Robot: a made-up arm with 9 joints. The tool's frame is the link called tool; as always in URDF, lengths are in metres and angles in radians. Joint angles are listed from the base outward.
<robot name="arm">
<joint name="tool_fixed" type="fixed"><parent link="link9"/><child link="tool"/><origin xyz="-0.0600 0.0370 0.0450" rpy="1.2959 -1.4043 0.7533"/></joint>
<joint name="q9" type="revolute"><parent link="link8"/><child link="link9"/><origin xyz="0.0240 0.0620 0.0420" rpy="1.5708 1.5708 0.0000"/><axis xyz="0 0 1"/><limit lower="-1.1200" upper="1.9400"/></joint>
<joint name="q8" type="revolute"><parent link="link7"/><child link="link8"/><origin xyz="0.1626 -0.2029 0.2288" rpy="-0.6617 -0.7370 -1.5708"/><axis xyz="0 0 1"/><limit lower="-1.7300" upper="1.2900"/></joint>
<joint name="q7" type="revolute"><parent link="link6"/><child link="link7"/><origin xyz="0.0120 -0.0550 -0.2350" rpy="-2.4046 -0.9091 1.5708"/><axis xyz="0 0 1"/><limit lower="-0.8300" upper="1.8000"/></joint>
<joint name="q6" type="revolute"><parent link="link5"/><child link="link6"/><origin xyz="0.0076 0.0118 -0.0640" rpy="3.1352 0.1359 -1.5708"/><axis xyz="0 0 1"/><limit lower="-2.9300" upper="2.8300"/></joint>
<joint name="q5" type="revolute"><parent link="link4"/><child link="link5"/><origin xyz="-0.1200 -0.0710 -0.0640" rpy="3.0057 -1.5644 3.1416"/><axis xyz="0 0 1"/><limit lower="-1.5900" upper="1.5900"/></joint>
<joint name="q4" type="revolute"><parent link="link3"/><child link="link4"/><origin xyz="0.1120 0.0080 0.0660" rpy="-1.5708 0.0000 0.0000"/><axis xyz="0 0 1"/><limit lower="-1.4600" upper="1.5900"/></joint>
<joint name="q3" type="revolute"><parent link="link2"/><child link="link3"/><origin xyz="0.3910 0.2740 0.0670" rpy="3.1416 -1.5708 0.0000"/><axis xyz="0 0 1"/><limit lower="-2.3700" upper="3.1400"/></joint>
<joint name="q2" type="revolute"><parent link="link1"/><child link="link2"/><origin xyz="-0.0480 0.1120 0.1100" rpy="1.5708 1.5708 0.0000"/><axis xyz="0 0 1"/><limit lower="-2.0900" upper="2.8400"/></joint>
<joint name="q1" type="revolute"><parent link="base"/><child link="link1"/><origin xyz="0.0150 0.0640 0.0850" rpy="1.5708 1.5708 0.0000"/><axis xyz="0 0 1"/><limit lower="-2.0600" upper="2.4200"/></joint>
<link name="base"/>
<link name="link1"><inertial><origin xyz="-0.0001 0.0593 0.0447"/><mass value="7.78"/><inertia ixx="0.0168" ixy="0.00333" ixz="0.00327" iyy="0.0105" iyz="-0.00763" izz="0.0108"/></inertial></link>
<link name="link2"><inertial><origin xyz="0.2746 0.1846 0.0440"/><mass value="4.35"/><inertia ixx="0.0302" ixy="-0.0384" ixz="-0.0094" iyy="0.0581" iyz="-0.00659" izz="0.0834"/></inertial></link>
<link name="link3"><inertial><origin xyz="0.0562 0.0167 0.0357"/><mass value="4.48"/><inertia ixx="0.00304" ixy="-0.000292" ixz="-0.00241" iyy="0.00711" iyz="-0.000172" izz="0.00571"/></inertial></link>
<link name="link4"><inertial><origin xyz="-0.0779 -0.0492 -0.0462"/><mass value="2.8"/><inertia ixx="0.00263" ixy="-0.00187" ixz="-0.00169" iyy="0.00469" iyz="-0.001" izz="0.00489"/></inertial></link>
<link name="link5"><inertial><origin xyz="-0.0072 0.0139 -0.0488"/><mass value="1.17"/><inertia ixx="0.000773" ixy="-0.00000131" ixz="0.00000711" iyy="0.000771" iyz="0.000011" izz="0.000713"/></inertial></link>
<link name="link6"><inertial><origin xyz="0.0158 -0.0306 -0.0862"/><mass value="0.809"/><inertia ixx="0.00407" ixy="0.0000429" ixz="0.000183" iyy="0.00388" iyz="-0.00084" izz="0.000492"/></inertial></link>
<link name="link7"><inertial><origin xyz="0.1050 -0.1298 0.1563"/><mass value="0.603"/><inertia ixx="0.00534" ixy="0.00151" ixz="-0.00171" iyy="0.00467" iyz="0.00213" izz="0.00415"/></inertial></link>
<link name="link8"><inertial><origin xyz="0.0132 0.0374 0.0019"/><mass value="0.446"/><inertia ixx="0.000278" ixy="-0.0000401" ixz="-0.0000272" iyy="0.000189" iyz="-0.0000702" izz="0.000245"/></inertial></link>
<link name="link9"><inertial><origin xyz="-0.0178 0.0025 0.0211"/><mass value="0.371"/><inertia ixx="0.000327" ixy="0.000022" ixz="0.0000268" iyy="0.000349" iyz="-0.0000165" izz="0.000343"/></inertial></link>
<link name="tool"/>
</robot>
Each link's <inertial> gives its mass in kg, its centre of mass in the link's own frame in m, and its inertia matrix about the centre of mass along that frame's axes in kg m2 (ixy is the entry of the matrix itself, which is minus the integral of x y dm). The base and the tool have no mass. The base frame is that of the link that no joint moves.
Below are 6 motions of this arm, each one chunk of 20 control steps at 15 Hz.
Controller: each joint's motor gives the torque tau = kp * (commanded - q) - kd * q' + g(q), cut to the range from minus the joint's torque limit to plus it. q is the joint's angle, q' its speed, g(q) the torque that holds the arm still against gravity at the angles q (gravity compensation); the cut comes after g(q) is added. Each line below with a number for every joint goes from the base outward.
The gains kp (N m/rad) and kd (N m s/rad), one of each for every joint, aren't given. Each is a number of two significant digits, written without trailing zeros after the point. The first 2 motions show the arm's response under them.
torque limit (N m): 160 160 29 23 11 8.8 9 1.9 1.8
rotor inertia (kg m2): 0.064 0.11 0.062 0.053 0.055 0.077 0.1 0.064 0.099
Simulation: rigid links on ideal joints. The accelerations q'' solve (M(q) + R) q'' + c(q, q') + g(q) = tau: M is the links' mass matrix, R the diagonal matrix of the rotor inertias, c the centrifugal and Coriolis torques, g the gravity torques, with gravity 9.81 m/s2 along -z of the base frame. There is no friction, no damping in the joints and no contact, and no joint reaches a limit. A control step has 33 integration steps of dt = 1/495 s. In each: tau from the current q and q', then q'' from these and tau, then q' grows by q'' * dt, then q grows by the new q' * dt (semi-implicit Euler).
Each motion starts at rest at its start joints. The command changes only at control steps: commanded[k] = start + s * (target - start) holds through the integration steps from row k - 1 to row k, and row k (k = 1, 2, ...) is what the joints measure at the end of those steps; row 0 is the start. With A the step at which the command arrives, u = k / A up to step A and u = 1 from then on. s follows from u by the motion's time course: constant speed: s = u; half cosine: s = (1 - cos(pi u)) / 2; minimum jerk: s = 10 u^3 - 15 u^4 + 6 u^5; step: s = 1 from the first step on.
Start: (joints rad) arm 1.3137 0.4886 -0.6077 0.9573 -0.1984 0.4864 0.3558 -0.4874 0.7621
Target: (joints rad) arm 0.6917 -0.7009 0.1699 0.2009 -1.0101 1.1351 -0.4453 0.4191 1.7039
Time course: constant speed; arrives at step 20
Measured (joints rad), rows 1 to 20:
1: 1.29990 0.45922 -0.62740 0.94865 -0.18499 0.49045 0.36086 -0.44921 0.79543
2: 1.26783 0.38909 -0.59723 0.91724 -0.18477 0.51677 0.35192 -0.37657 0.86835
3: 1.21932 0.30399 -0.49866 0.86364 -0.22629 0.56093 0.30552 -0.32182 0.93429
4: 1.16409 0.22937 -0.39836 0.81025 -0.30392 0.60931 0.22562 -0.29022 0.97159
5: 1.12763 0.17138 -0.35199 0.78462 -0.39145 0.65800 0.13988 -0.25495 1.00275
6: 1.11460 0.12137 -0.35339 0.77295 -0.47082 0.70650 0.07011 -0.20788 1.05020
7: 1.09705 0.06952 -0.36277 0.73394 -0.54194 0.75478 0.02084 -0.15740 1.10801
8: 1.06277 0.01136 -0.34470 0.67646 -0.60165 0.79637 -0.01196 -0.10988 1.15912
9: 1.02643 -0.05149 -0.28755 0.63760 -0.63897 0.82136 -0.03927 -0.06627 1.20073
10: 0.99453 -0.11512 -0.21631 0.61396 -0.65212 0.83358 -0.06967 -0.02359 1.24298
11: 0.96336 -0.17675 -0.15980 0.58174 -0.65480 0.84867 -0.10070 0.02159 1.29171
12: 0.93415 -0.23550 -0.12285 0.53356 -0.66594 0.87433 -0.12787 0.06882 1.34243
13: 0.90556 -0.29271 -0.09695 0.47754 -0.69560 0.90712 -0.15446 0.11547 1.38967
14: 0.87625 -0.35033 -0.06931 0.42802 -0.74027 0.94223 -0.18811 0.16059 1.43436
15: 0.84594 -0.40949 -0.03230 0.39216 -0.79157 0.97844 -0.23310 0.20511 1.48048
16: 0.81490 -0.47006 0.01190 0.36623 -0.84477 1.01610 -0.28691 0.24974 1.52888
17: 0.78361 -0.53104 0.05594 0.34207 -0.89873 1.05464 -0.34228 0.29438 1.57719
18: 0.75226 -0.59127 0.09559 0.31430 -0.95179 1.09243 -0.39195 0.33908 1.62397
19: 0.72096 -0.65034 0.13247 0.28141 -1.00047 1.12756 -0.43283 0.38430 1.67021
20: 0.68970 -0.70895 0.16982 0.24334 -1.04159 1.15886 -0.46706 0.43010 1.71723
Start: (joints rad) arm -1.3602 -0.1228 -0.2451 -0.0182 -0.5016 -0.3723 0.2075 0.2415 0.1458
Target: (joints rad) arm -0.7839 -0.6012 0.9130 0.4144 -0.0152 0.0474 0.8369 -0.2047 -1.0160
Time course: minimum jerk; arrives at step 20
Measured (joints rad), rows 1 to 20:
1: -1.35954 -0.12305 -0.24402 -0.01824 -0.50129 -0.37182 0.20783 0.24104 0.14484
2: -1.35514 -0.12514 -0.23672 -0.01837 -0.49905 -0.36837 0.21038 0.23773 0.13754
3: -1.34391 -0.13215 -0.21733 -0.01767 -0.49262 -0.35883 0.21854 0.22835 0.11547
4: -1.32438 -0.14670 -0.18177 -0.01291 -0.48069 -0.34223 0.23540 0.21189 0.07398
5: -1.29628 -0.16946 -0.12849 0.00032 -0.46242 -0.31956 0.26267 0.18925 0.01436
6: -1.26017 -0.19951 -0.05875 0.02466 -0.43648 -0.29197 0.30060 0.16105 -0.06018
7: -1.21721 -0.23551 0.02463 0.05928 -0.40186 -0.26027 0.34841 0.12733 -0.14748
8: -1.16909 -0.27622 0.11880 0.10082 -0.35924 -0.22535 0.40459 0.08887 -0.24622
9: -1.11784 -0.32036 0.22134 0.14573 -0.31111 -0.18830 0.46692 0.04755 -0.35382
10: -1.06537 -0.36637 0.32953 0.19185 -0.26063 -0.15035 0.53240 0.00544 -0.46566
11: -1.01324 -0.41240 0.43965 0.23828 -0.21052 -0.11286 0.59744 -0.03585 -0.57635
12: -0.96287 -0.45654 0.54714 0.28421 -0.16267 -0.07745 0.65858 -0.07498 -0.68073
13: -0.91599 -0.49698 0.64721 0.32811 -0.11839 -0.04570 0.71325 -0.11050 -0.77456
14: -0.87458 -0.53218 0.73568 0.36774 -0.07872 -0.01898 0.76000 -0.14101 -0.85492
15: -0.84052 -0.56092 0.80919 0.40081 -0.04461 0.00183 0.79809 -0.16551 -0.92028
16: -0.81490 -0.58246 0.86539 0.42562 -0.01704 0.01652 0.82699 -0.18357 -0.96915
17: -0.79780 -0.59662 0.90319 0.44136 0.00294 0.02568 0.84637 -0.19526 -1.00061
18: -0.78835 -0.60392 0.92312 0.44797 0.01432 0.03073 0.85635 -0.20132 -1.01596
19: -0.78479 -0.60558 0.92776 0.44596 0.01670 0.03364 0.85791 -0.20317 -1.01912
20: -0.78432 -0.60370 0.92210 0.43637 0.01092 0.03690 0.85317 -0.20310 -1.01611
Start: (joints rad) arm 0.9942 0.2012 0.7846 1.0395 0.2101 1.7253 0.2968 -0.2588 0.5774
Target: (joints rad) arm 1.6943 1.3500 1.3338 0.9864 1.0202 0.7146 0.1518 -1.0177 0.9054
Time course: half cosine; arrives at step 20
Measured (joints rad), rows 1 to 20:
1: 0.99754 0.20564 0.78960 1.04687 0.20893 1.72294 0.29338 -0.26234 0.57887
2: 1.00977 0.22314 0.80498 1.06830 0.20557 1.71187 0.28041 -0.27699 0.58491
3: 1.03172 0.25758 0.82481 1.09253 0.20420 1.68734 0.25825 -0.30511 0.59669
4: 1.06106 0.30702 0.84118 1.10354 0.21353 1.64980 0.23524 -0.34142 0.61231
5: 1.09659 0.36879 0.85690 1.09885 0.24038 1.59996 0.21962 -0.38195 0.62997
6: 1.13818 0.44077 0.88061 1.08616 0.28773 1.53577 0.21390 -0.42812 0.64973
7: 1.18566 0.52069 0.91668 1.07236 0.35632 1.45644 0.21591 -0.48148 0.67218
8: 1.23810 0.60637 0.96234 1.05897 0.44375 1.36600 0.22251 -0.53971 0.69681
9: 1.29368 0.69603 1.01122 1.04370 0.54229 1.27156 0.23106 -0.59895 0.72243
10: 1.35008 0.78783 1.05852 1.02417 0.64014 1.17957 0.23822 -0.65740 0.74827
11: 1.40550 0.87944 1.10287 1.00158 0.72622 1.09431 0.23933 -0.71516 0.77403
12: 1.45928 0.96820 1.14452 0.98098 0.79430 1.01821 0.23047 -0.77199 0.79926
13: 1.51135 1.05169 1.18328 0.96718 0.84381 0.95217 0.21141 -0.82648 0.82310
14: 1.56109 1.12797 1.21857 0.96071 0.87822 0.89575 0.18620 -0.87688 0.84474
15: 1.60676 1.19559 1.25015 0.95783 0.90306 0.84764 0.16089 -0.92159 0.86371
16: 1.64580 1.25327 1.27784 0.95396 0.92414 0.80645 0.14080 -0.95913 0.87974
17: 1.67580 1.29976 1.30090 0.94693 0.94592 0.77142 0.12906 -0.98827 0.89245
18: 1.69537 1.33372 1.31823 0.93807 0.97007 0.74289 0.12639 -1.00836 0.90142
19: 1.70453 1.35396 1.32901 0.93112 0.99482 0.72246 0.13142 -1.01927 0.90633
20: 1.70439 1.35958 1.33313 0.92980 1.01560 0.71258 0.14127 -1.02106 0.90711

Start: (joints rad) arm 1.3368 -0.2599 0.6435 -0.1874 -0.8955 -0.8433 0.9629 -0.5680 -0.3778
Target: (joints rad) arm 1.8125 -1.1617 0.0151 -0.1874 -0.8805 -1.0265 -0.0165 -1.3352 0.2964
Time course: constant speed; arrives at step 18
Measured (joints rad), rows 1 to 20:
1: 1.36065 -0.28952 0.61217 -0.22975 -0.89690 -0.85331 0.93821 -0.60352 -0.35152
2: 1.39497 -0.35328 0.54908 -0.26414 -0.89856 -0.86476 0.87330 -0.67160 -0.29349
3: 1.42237 -0.41931 0.51269 -0.22474 -0.89565 -0.87389 0.78998 -0.72166 -0.24079
4: 1.44619 -0.47383 0.50418 -0.15798 -0.89235 -0.88627 0.71839 -0.74836 -0.21103
5: 1.47160 -0.52199 0.48136 -0.13176 -0.89029 -0.89991 0.67117 -0.78272 -0.18633
6: 1.49862 -0.56869 0.43446 -0.15100 -0.88515 -0.91176 0.63608 -0.83372 -0.14851
7: 1.52543 -0.61545 0.38472 -0.18098 -0.87694 -0.92277 0.59356 -0.88372 -0.10264
8: 1.55153 -0.66399 0.34805 -0.19681 -0.87065 -0.93442 0.53654 -0.92309 -0.06243
9: 1.57758 -0.71522 0.32167 -0.19638 -0.87090 -0.94473 0.47223 -0.96019 -0.02949
10: 1.60412 -0.76759 0.29427 -0.18810 -0.87794 -0.95140 0.41032 -1.00308 0.00458
11: 1.63098 -0.81882 0.25959 -0.17961 -0.88734 -0.95635 0.35332 -1.04913 0.04377
12: 1.65767 -0.86835 0.22031 -0.17511 -0.89335 -0.96365 0.29812 -1.09298 0.08398
13: 1.68396 -0.91735 0.18221 -0.17577 -0.89311 -0.97465 0.24277 -1.13445 0.12120
14: 1.70998 -0.96700 0.14767 -0.17987 -0.88807 -0.98750 0.18859 -1.17620 0.15672
15: 1.73606 -1.01738 0.11498 -0.18397 -0.88171 -1.00019 0.13705 -1.21895 0.19368
16: 1.76237 -1.06787 0.08161 -0.18541 -0.87651 -1.01214 0.08703 -1.26167 0.23229
17: 1.78885 -1.11808 0.04668 -0.18397 -0.87293 -1.02345 0.03579 -1.30409 0.27052
18: 1.81536 -1.16809 0.01091 -0.18121 -0.87071 -1.03402 -0.01840 -1.34678 0.30747
19: 1.82789 -1.18841 0.02040 -0.14054 -0.87938 -1.02789 -0.04467 -1.35642 0.31765
20: 1.82363 -1.17477 0.03417 -0.10060 -0.89830 -1.01136 -0.03269 -1.33364 0.29713

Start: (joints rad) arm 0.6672 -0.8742 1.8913 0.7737 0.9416 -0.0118 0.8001 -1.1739 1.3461
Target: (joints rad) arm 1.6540 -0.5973 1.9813 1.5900 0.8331 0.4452 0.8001 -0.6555 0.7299
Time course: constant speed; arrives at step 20
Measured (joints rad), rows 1 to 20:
1: 0.70627 -0.86064 1.92640 0.81695 0.95419 -0.00094 0.81232 -1.15329 1.32421
2: 0.76767 -0.84423 1.94348 0.88216 0.97453 0.01591 0.82778 -1.10887 1.27644
3: 0.82145 -0.83390 1.92436 0.93090 0.98331 0.03628 0.83583 -1.07558 1.23338
4: 0.87400 -0.82253 1.91181 0.96688 0.97164 0.06585 0.83479 -1.06131 1.20902
5: 0.92546 -0.80737 1.91105 0.99699 0.94395 0.10093 0.82165 -1.04322 1.18858
6: 0.97405 -0.79081 1.91272 1.02183 0.91111 0.13509 0.80016 -1.01306 1.15736
7: 1.02278 -0.77485 1.91429 1.04573 0.88306 0.16613 0.78103 -0.98314 1.11966
8: 1.07270 -0.76028 1.91421 1.07523 0.86481 0.19350 0.77224 -0.95997 1.08664
9: 1.12273 -0.74681 1.91399 1.11333 0.85699 0.21650 0.77447 -0.93738 1.05959
10: 1.17201 -0.73374 1.91774 1.15859 0.85816 0.23518 0.78338 -0.91043 1.03158
11: 1.22027 -0.72061 1.92729 1.20771 0.86588 0.25094 0.79401 -0.88176 0.99931
12: 1.26787 -0.70729 1.94066 1.25790 0.87648 0.26614 0.80355 -0.85486 0.96614
13: 1.31553 -0.69383 1.95404 1.30717 0.88567 0.28288 0.81113 -0.82916 0.93551
14: 1.36385 -0.68028 1.96414 1.35396 0.88999 0.30228 0.81623 -0.80290 0.90639
15: 1.41304 -0.66663 1.96952 1.39715 0.88791 0.32461 0.81803 -0.77634 0.87611
16: 1.46290 -0.65283 1.97056 1.43647 0.87964 0.34962 0.81602 -0.75063 0.84436
17: 1.51307 -0.63881 1.96887 1.47258 0.86657 0.37664 0.81059 -0.72569 0.81278
18: 1.56318 -0.62458 1.96647 1.50682 0.85079 0.40453 0.80319 -0.70063 0.78225
19: 1.61295 -0.61024 1.96522 1.54088 0.83481 0.43202 0.79576 -0.67510 0.75198
20: 1.66228 -0.59594 1.96634 1.57640 0.82111 0.45804 0.79016 -0.64937 0.72115

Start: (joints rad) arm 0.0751 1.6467 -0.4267 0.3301 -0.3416 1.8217 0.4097 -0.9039 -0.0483
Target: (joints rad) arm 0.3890 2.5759 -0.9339 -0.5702 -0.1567 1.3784 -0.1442 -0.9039 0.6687
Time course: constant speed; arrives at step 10
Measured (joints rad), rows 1 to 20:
1: 0.08505 1.69318 -0.41943 0.31003 -0.33931 1.78456 0.36306 -0.90710 -0.01004
2: 0.12072 1.80719 -0.45650 0.25821 -0.32924 1.71816 0.26894 -0.91209 0.09230
3: 0.18138 1.94331 -0.56891 0.16553 -0.32048 1.68198 0.18674 -0.90986 0.21190
4: 0.23239 2.05703 -0.68885 0.02464 -0.32971 1.67595 0.13904 -0.89972 0.28707
5: 0.24815 2.14132 -0.73868 -0.11503 -0.33868 1.64519 0.10054 -0.89394 0.32825
6: 0.26811 2.21365 -0.73889 -0.20200 -0.30623 1.56706 0.04994 -0.90111 0.38336
7: 0.30221 2.29633 -0.75233 -0.26731 -0.24304 1.48857 -0.00770 -0.91251 0.46729
8: 0.33196 2.39517 -0.80646 -0.34633 -0.18882 1.44398 -0.05686 -0.91279 0.55565
9: 0.36243 2.49801 -0.88839 -0.44259 -0.16432 1.41571 -0.09462 -0.90219 0.62584
10: 0.39295 2.59405 -0.96021 -0.54813 -0.15837 1.37730 -0.13387 -0.89516 0.68639
11: 0.39932 2.63025 -0.97460 -0.66713 -0.13234 1.35219 -0.13688 -0.89683 0.70412
12: 0.39259 2.59700 -0.95129 -0.73745 -0.07538 1.33401 -0.10443 -0.90572 0.66982
13: 0.38418 2.56279 -0.94703 -0.68653 -0.02829 1.31898 -0.07748 -0.90867 0.64529
14: 0.38206 2.56080 -0.95611 -0.58020 -0.02583 1.32488 -0.07310 -0.90261 0.65917
15: 0.38644 2.57441 -0.94863 -0.52455 -0.07190 1.35267 -0.09737 -0.90046 0.68036
16: 0.39051 2.58200 -0.93560 -0.53860 -0.14690 1.38961 -0.14197 -0.90371 0.67897
17: 0.39122 2.57931 -0.92753 -0.56719 -0.21701 1.41555 -0.18577 -0.90534 0.66474
18: 0.39090 2.57409 -0.91608 -0.56726 -0.25420 1.42010 -0.21010 -0.90512 0.66060
19: 0.39078 2.57227 -0.90720 -0.54607 -0.25489 1.41313 -0.20831 -0.90572 0.66846
20: 0.39032 2.57363 -0.91276 -0.53070 -0.23240 1.40522 -0.18638 -0.90579 0.67404

